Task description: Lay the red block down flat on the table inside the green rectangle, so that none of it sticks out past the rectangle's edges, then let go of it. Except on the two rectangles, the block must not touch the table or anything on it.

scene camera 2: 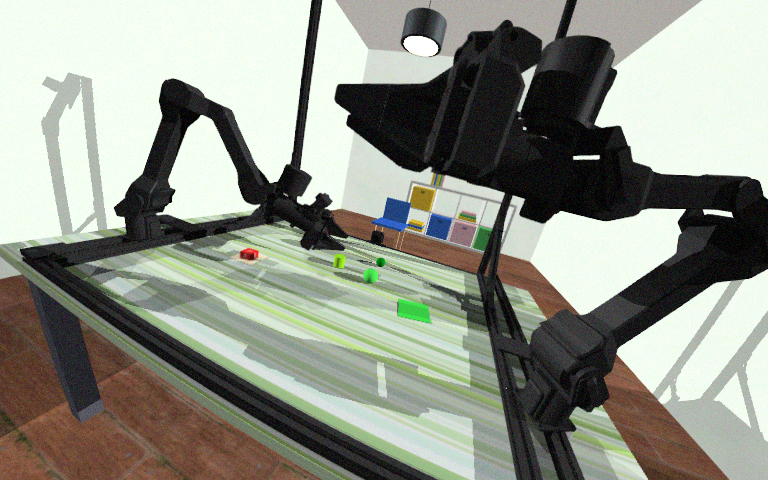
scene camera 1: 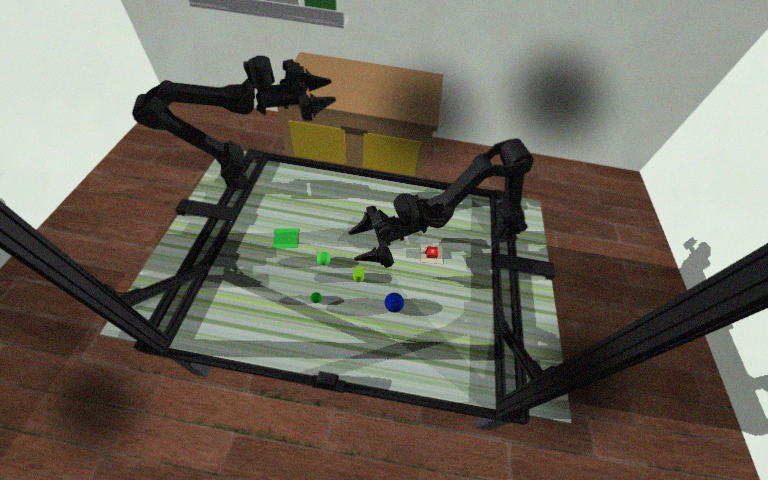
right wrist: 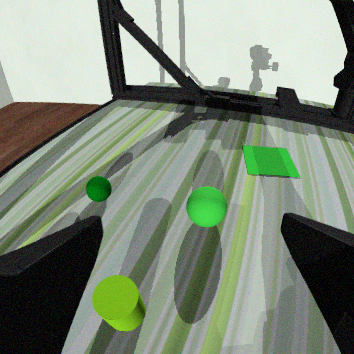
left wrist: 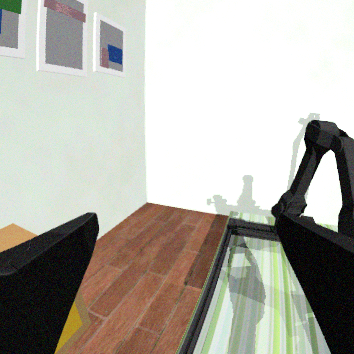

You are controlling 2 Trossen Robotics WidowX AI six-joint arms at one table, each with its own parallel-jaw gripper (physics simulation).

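Where they show: left gripper, fingertip midpoint: [scene camera 2: 342,109] [scene camera 1: 333,89] [left wrist: 189,222]; right gripper, fingertip midpoint: [scene camera 2: 346,242] [scene camera 1: 351,246] [right wrist: 194,224]; left arm's base at its link origin: [scene camera 2: 542,409] [scene camera 1: 236,182] [right wrist: 344,115]; right arm's base at its link origin: [scene camera 2: 143,236] [scene camera 1: 504,233].
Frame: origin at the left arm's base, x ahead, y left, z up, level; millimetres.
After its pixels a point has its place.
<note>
The red block [scene camera 1: 432,251] @[y -395, x 592, z 0 mm] [scene camera 2: 249,254] @[y -376, x 586, z -2 mm] rests on the pale rectangle [scene camera 1: 424,260] @[y -413, x 563, z -18 mm] [scene camera 2: 261,259] @[y -392, x 560, z -18 mm], at the right of scene camera 1 and the left of scene camera 2. The flat green rectangle [scene camera 1: 286,238] @[y -254, x 150, z -18 mm] [scene camera 2: 414,311] @[y -247, x 148, z -18 mm] [right wrist: 271,161] @[y -250, x 155, z -18 mm] lies bare at the other side of the table. My right gripper [scene camera 1: 364,244] @[y -382, x 337, z 76 mm] [scene camera 2: 344,241] @[y -382, x 337, z 76 mm] [right wrist: 194,224] @[y -382, x 337, z 76 mm] is open and empty, above the table between block and green rectangle, nearer the block. My left gripper [scene camera 1: 333,91] @[y -1, x 350, z 324 mm] [scene camera 2: 342,104] @[y -1, x 350, z 324 mm] [left wrist: 189,222] @[y -1, x 350, z 324 mm] is open and empty, raised high, far from both. The block does not show in the wrist views.
A light green ball [scene camera 1: 323,258] @[y -372, x 254, z 18 mm] [scene camera 2: 370,276] @[y -344, x 258, z 8 mm] [right wrist: 206,206] @[y -364, x 269, z 16 mm], a lime cylinder [scene camera 1: 358,274] @[y -442, x 346, z 14 mm] [scene camera 2: 339,260] @[y -418, x 348, z 6 mm] [right wrist: 119,302] @[y -430, x 353, z 14 mm] and a dark green ball [scene camera 1: 316,297] @[y -490, x 219, z 9 mm] [scene camera 2: 380,262] @[y -470, x 221, z 0 mm] [right wrist: 98,188] @[y -478, x 228, z 5 mm] are around the middle of the table. A blue ball [scene camera 1: 394,302] @[y -556, x 424, z 33 mm] is nearer the front in scene camera 1. Black rails frame the table.
</note>
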